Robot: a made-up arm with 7 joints.
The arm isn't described. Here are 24 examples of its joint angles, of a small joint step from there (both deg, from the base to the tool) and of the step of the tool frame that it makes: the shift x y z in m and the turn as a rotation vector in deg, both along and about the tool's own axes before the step.
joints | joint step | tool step
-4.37 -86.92 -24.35 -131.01 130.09 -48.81 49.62 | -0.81 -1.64 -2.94 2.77 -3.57 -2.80 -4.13 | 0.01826 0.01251 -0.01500 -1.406 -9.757 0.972
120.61 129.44 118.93 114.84 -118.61 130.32 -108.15 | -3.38 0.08 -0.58 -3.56 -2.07 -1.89 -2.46 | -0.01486 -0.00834 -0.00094 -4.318 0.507 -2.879
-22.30 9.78 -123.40 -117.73 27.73 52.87 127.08 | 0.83 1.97 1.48 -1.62 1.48 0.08 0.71 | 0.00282 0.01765 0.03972 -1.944 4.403 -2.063
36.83 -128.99 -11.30 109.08 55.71 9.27 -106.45 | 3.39 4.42 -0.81 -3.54 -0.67 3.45 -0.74 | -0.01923 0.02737 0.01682 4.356 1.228 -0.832
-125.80 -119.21 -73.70 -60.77 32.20 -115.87 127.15 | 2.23 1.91 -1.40 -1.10 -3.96 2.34 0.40 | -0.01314 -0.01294 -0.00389 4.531 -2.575 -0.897
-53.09 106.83 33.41 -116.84 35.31 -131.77 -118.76 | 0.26 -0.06 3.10 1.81 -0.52 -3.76 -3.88 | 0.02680 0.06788 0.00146 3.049 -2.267 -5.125
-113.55 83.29 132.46 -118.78 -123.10 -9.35 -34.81 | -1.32 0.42 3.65 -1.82 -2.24 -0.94 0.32 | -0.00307 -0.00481 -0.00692 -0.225 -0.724 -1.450
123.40 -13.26 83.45 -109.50 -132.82 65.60 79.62 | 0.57 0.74 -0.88 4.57 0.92 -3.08 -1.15 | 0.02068 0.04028 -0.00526 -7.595 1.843 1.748
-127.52 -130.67 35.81 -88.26 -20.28 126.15 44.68 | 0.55 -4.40 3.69 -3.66 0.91 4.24 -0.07 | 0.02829 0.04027 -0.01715 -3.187 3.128 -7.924
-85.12 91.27 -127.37 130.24 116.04 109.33 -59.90 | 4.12 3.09 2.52 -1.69 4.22 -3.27 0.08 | -0.02698 -0.06845 0.04541 4.666 1.527 11.613
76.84 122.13 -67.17 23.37 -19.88 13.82 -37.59 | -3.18 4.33 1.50 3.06 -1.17 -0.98 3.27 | -0.02772 0.01069 0.04843 -1.695 4.342 -0.635
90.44 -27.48 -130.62 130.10 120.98 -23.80 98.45 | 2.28 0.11 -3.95 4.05 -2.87 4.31 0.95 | -0.01174 -0.05203 -0.02708 9.451 -2.839 -3.059
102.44 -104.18 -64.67 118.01 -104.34 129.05 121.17 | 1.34 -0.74 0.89 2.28 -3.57 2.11 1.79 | 0.02053 0.00400 0.03241 -1.950 5.200 2.044
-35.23 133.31 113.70 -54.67 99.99 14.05 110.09 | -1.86 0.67 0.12 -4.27 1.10 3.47 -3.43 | 0.00933 0.01029 -0.00283 -0.226 -0.707 -1.469
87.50 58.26 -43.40 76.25 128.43 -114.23 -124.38 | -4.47 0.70 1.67 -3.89 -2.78 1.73 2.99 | 0.01360 -0.00211 0.06280 1.844 9.351 -0.292
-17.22 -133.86 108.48 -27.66 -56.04 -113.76 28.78 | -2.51 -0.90 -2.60 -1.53 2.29 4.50 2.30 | 0.01210 0.00493 -0.00359 5.388 -1.257 -4.263
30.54 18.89 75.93 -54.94 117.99 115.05 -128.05 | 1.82 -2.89 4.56 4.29 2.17 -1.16 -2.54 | 0.03651 -0.01328 -0.10596 -2.874 -6.449 1.341
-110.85 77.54 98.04 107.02 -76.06 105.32 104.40 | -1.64 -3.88 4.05 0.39 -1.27 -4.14 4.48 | -0.01517 0.00849 -0.02218 -0.330 3.198 -0.308
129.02 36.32 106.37 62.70 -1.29 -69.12 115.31 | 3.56 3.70 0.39 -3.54 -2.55 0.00 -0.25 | 0.00663 -0.02684 -0.01208 3.133 -3.491 -5.528
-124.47 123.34 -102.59 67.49 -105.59 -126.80 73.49 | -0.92 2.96 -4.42 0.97 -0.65 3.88 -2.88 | -0.00142 -0.00323 -0.02700 6.360 -6.886 -3.638
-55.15 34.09 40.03 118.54 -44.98 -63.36 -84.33 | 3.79 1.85 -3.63 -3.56 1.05 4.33 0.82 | -0.01598 -0.01626 0.03096 -3.481 0.156 -0.713
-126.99 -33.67 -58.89 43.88 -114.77 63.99 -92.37 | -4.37 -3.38 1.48 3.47 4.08 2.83 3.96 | -0.03395 -0.00407 0.03223 1.066 5.042 -2.885
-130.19 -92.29 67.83 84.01 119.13 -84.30 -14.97 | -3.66 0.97 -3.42 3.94 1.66 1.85 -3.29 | -0.00477 0.02471 -0.02209 0.431 -5.704 -6.333
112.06 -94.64 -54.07 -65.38 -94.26 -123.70 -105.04 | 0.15 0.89 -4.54 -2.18 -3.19 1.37 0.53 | 0.00110 -0.02747 0.02299 -3.982 5.487 -0.111
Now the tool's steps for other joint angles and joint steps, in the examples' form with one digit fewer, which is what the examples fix.
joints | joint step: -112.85 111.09 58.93 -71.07 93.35 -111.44 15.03 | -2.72 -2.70 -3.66 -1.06 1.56 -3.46 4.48
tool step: 0.0328 -0.0030 0.0116 1.11 -2.33 7.31
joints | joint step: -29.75 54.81 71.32 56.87 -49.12 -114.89 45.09 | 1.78 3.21 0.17 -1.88 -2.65 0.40 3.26
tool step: -0.0192 0.0042 0.0065 -1.48 6.57 -1.81
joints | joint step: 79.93 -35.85 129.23 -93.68 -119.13 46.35 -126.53 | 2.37 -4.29 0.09 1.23 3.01 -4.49 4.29
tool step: 0.0293 -0.0343 -0.0061 3.55 3.63 1.30
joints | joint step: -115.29 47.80 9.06 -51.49 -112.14 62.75 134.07 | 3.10 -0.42 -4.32 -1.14 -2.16 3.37 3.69
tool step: -0.0023 0.0141 0.0071 1.43 2.85 1.52
